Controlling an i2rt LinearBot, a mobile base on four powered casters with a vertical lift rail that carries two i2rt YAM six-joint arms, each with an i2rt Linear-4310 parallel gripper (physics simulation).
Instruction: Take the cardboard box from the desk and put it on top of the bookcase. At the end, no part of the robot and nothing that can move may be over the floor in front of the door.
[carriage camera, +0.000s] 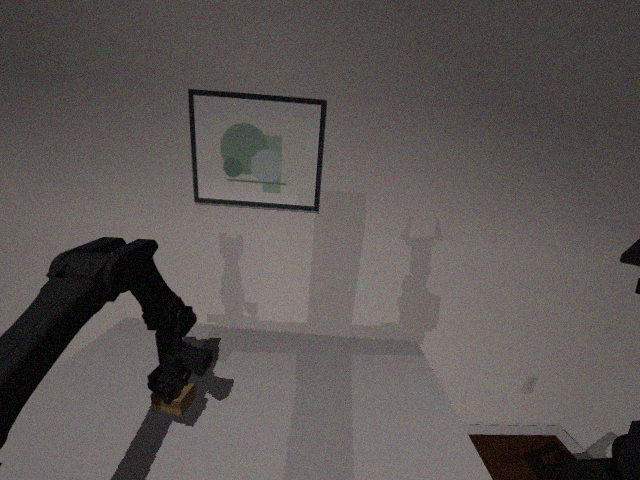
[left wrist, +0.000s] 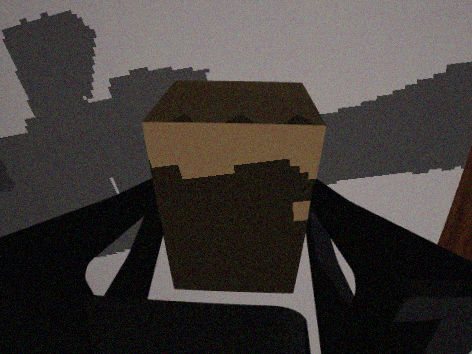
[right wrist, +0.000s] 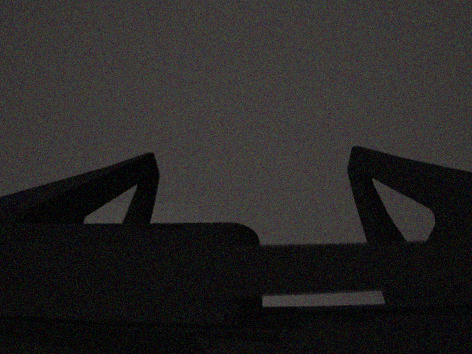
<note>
In view: the left gripper (carriage camera: 176, 393), the right gripper (right wrist: 251, 160), a brown cardboard box (left wrist: 233, 163) and a white desk (carriage camera: 269, 398).
The left gripper also shows in the left wrist view (left wrist: 235, 188). The right wrist view does not show the brown cardboard box: it is out of frame.
</note>
